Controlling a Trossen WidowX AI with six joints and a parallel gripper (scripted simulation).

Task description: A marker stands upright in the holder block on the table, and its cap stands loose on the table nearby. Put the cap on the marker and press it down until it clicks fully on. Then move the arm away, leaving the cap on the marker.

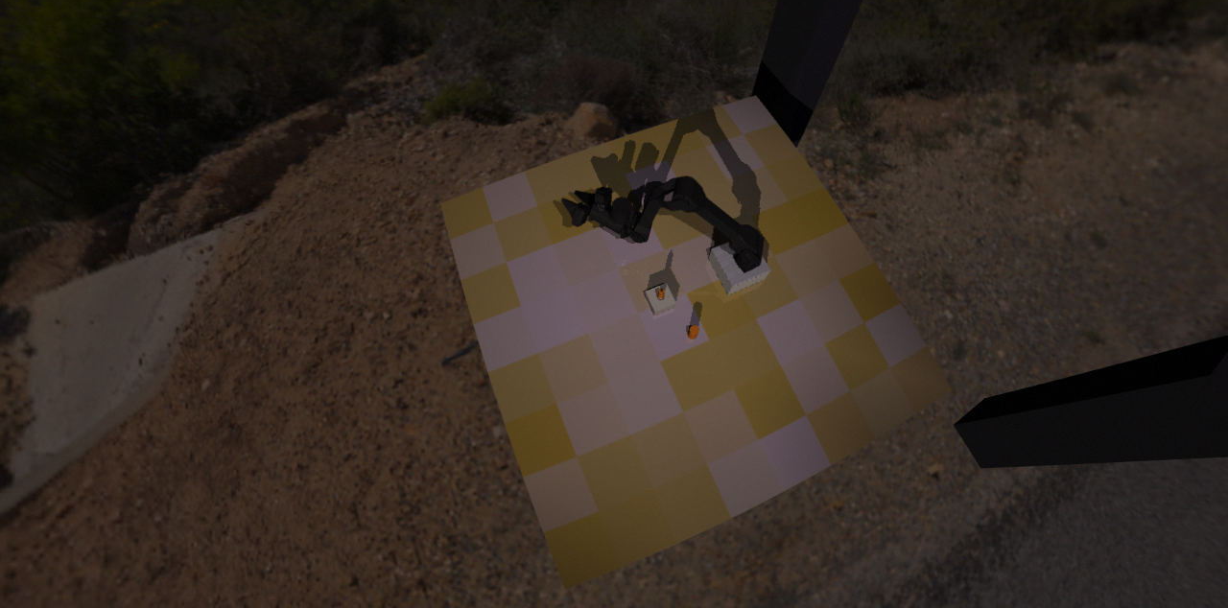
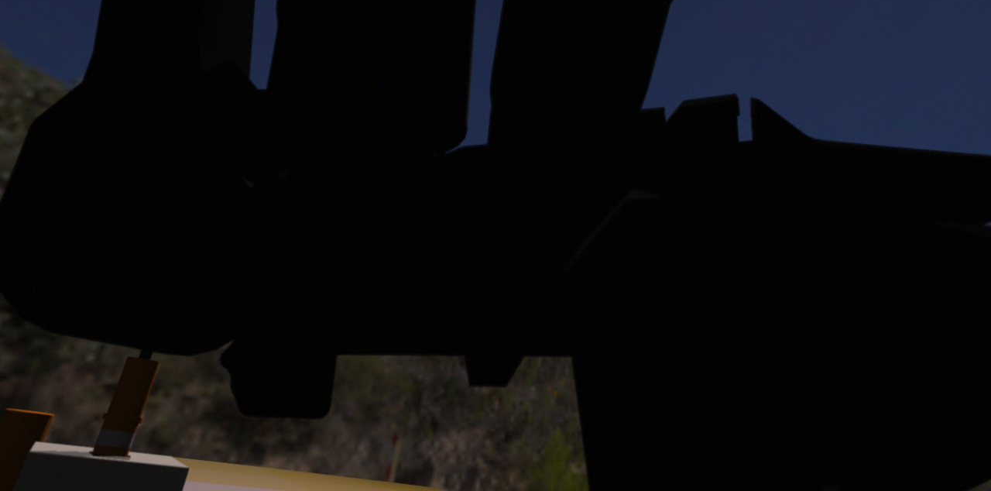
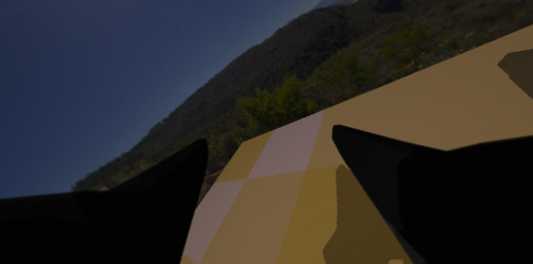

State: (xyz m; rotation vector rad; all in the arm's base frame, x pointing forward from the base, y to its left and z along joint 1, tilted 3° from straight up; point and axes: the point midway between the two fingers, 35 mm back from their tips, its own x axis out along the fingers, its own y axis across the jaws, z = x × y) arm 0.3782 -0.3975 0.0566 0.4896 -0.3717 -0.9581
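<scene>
My gripper tip is now 14 cm past the orange cap, 54 cm to the right of it and 11 cm above it. Also, from my gripper tip: white holder block (11 cm behind, 40 cm to the left, 11 cm below).
</scene>
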